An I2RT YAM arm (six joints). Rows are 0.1 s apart.
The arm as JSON. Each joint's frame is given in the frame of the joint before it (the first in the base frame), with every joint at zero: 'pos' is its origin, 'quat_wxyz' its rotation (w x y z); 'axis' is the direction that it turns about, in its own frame. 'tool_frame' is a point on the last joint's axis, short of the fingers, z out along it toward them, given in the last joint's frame.
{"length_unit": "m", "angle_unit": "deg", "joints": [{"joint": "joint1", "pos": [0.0, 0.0, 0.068], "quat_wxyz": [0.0, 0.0, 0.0, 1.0], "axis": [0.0, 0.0, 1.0]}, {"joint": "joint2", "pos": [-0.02, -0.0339, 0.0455], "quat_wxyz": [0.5, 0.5, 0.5, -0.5], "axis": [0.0, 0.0, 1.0]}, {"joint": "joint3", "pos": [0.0, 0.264, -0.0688], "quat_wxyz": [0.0, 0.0, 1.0, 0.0], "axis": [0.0, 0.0, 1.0]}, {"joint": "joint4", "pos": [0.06, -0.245, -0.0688], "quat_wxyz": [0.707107, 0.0, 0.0, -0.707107], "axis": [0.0, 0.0, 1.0]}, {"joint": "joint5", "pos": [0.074, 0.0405, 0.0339], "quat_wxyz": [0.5, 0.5, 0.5, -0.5], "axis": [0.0, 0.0, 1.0]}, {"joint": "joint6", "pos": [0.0, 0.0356, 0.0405], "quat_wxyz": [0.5, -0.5, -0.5, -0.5], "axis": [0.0, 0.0, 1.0]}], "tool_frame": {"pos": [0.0, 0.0, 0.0], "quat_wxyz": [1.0, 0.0, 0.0, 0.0]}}
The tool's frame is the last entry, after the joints.
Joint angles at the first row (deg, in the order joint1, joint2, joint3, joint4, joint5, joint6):
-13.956 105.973 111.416 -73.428 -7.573 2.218
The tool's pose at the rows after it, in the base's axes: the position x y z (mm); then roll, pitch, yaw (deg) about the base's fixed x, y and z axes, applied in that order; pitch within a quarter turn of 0, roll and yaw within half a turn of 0:
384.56 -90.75 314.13 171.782 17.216 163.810
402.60 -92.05 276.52 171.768 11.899 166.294
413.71 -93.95 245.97 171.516 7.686 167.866
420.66 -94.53 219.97 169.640 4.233 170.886
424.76 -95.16 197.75 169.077 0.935 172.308
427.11 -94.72 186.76 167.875 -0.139 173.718
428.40 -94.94 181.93 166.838 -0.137 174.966
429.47 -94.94 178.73 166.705 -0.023 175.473
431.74 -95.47 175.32 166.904 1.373 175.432
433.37 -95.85 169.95 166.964 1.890 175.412
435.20 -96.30 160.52 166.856 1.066 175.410
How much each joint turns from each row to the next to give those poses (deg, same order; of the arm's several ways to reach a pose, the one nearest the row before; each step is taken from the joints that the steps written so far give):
0.000 5.595 -0.001 1.093 0.022 -0.066
0.372 5.617 0.000 0.022 -0.656 -2.031
0.065 4.395 0.003 -0.045 -0.460 -1.509
-0.021 3.671 -0.002 -0.393 -1.988 -3.103
0.021 3.083 0.002 -0.525 -0.306 -1.443
0.045 1.530 0.000 0.044 -1.050 -1.420
-0.067 0.677 -0.001 0.240 -0.983 -1.378
0.022 0.370 -0.112 0.460 -0.131 -0.503
0.001 0.001 -0.763 2.184 -0.022 0.044
-0.001 0.350 -0.636 1.511 -0.022 0.022
0.001 1.245 -0.042 0.457 0.022 0.000

